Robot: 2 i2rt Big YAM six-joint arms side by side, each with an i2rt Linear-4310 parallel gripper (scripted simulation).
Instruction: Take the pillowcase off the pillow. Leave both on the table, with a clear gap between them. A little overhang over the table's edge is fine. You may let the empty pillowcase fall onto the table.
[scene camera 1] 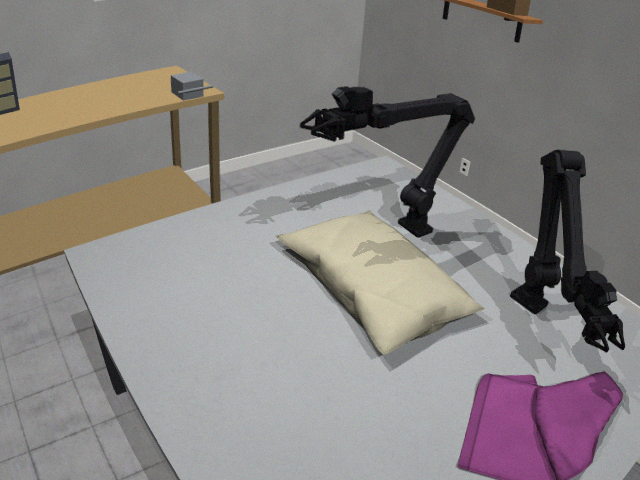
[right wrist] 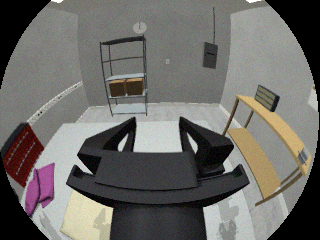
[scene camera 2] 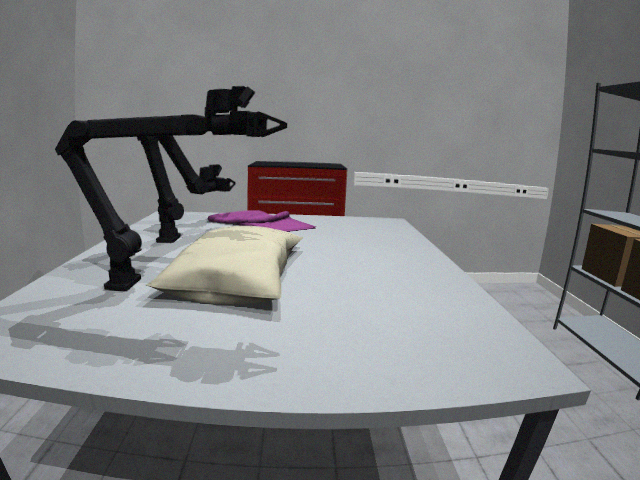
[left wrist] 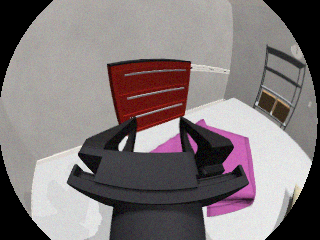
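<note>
Magenta pillowcase [scene camera 1: 514, 421], [scene camera 2: 282, 221], [left wrist: 241, 154]. Cream pillow [scene camera 1: 396, 292], [scene camera 2: 232, 265]. My right gripper [scene camera 1: 305, 128]. My left gripper [scene camera 1: 616, 349], [left wrist: 158, 120].
</note>
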